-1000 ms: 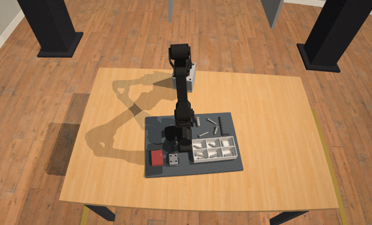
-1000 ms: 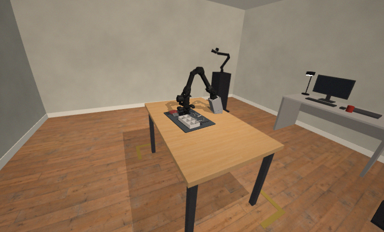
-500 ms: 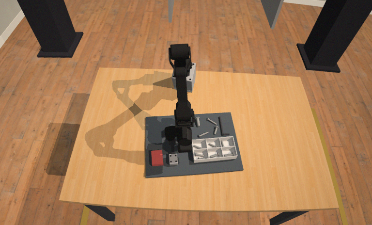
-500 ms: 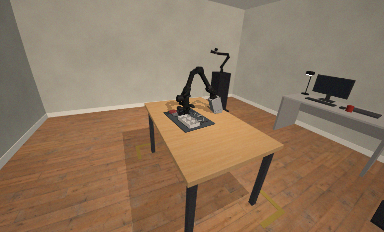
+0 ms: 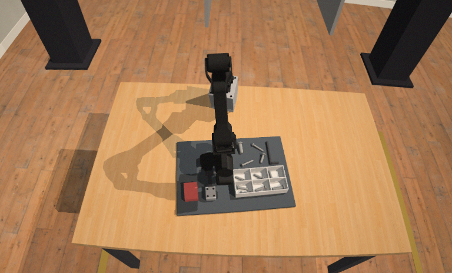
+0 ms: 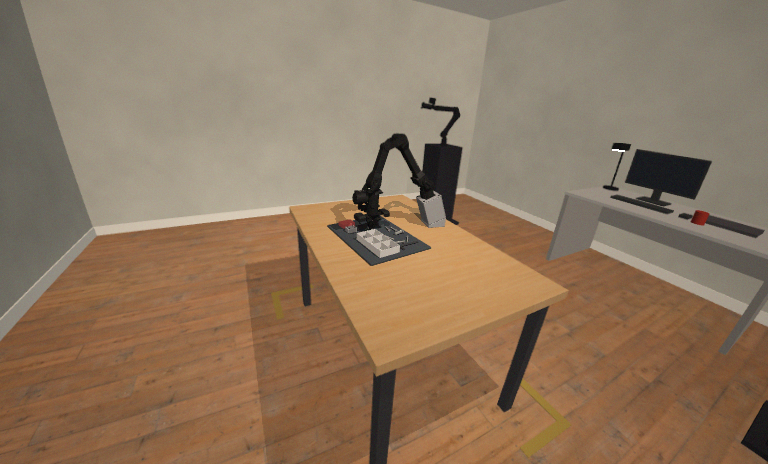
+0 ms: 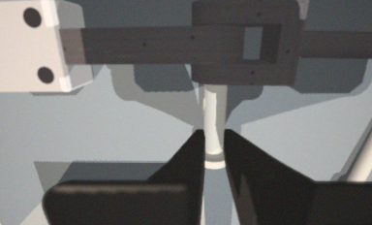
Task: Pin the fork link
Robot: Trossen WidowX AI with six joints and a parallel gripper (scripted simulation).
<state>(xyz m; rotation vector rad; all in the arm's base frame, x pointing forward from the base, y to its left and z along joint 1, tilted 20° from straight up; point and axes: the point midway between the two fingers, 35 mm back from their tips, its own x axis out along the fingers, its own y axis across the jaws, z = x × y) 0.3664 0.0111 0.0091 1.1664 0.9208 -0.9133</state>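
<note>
My hand is 3 cm above the pale pin and 1 cm to the left of it. Also, from my hand: dark eye plate bar (5 cm to the right, 3 cm below, 2 cm ahead); light grey block (10 cm ahead, 4 cm to the right, 3 cm below); red block (12 cm to the right, 9 cm ahead, 3 cm below).
</note>
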